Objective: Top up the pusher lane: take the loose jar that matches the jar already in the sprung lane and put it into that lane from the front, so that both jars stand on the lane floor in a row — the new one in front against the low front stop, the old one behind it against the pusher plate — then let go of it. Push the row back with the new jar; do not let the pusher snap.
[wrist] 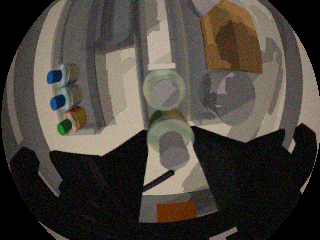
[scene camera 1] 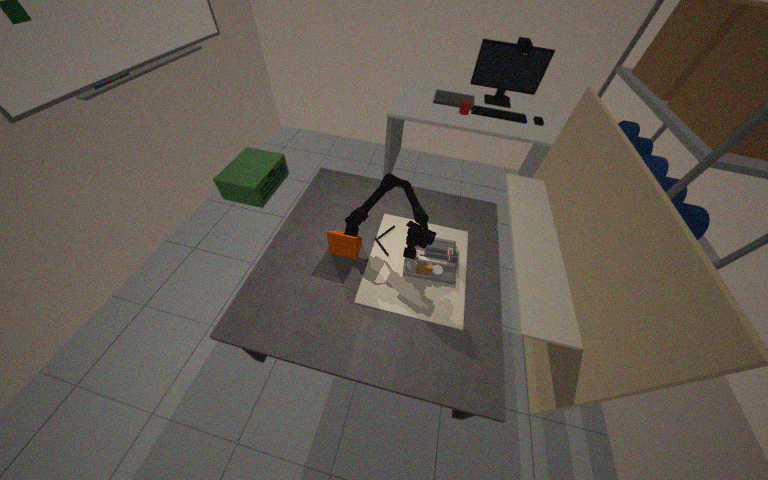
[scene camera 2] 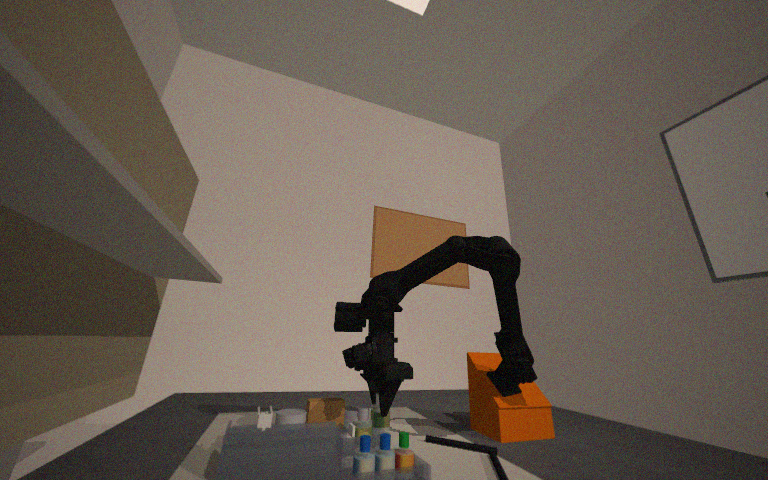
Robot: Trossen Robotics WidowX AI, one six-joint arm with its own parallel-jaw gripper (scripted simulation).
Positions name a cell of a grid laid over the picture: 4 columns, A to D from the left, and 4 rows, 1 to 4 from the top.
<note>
In view: my gripper (scene camera 2: B4), a pale round disc (wrist: C2) and a brown box (scene camera 2: B4).
My gripper also shows in the wrist view (wrist: C3).
</note>
